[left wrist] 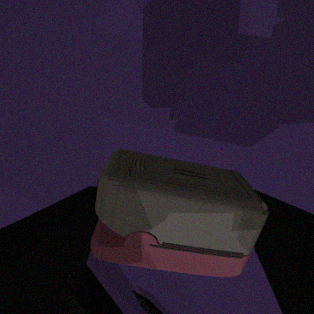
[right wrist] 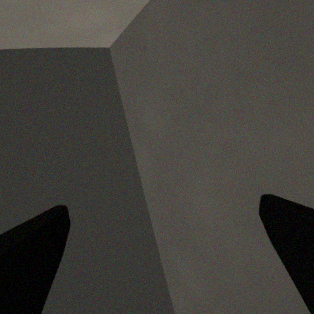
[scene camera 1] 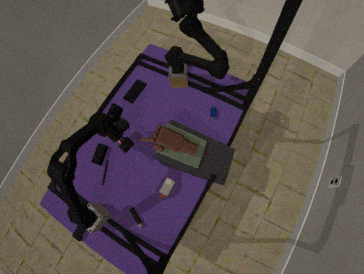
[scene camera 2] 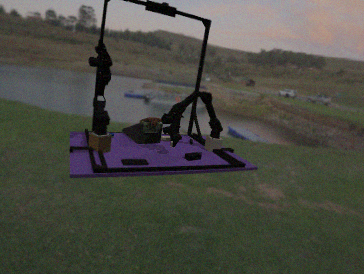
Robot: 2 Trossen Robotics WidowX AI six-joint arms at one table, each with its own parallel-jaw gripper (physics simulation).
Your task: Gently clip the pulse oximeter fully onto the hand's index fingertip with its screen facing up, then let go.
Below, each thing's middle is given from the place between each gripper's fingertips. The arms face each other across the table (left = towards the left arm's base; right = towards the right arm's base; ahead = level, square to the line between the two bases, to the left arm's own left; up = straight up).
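The pulse oximeter [left wrist: 156,212] is 58 cm below my right hand, and it is also 1 cm ahead of that hand and 53 cm to the left of it.
My left hand, meanwhile, is 1 cm below the pulse oximeter.
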